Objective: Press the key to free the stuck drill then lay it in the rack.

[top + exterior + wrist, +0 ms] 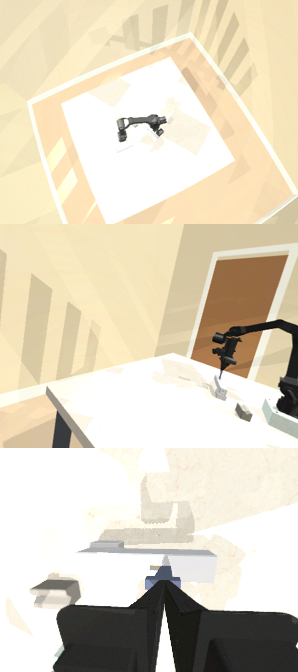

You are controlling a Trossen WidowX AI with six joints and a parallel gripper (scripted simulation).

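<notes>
The blue key is 30 mm below my gripper tip. From my gripper tip the other things lie so: grey rack (160 mm to the left, 140 mm behind, 110 mm below); then drill (80 mm below, 50 mm to the left, 20 mm behind).
</notes>
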